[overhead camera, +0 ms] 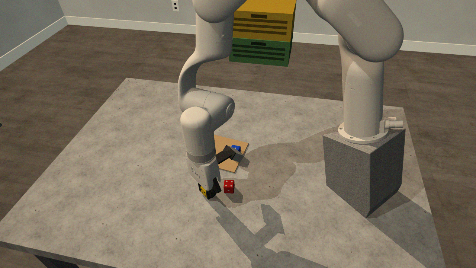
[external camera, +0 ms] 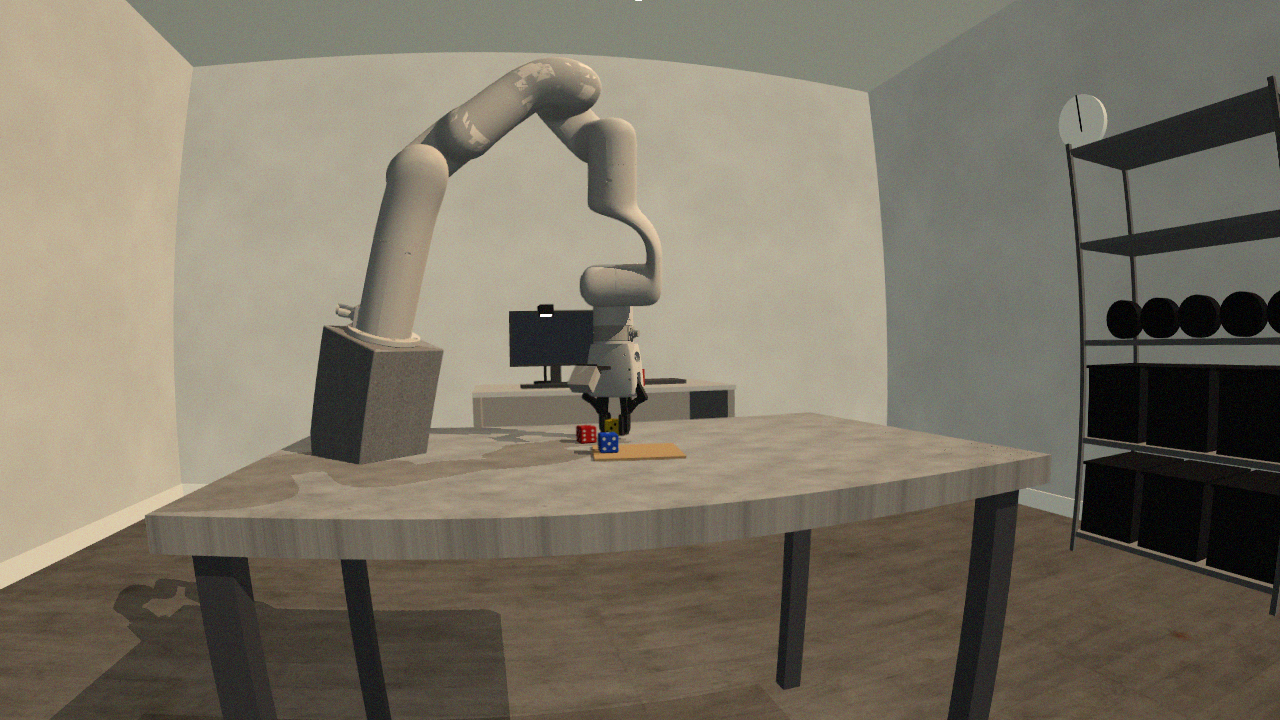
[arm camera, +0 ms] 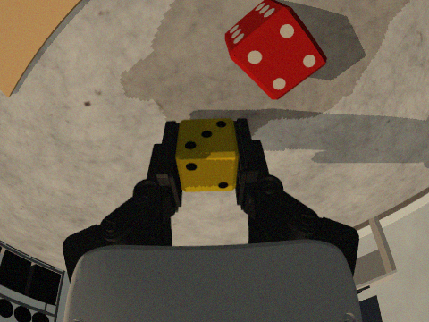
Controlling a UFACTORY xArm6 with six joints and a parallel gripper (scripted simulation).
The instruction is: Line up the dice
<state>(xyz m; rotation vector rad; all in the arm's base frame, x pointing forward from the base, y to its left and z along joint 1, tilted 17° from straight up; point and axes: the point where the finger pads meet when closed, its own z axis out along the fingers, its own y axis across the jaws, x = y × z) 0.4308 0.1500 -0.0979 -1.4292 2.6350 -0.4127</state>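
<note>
My gripper is now 10 mm short of the mat, 170 mm to the left of it and 30 mm above it. The rest, counted from my hand: red die (60 mm behind, 30 mm to the right, 10 mm below); then yellow die (10 mm below); then blue die (40 mm behind, 170 mm to the right, 10 mm below).
</note>
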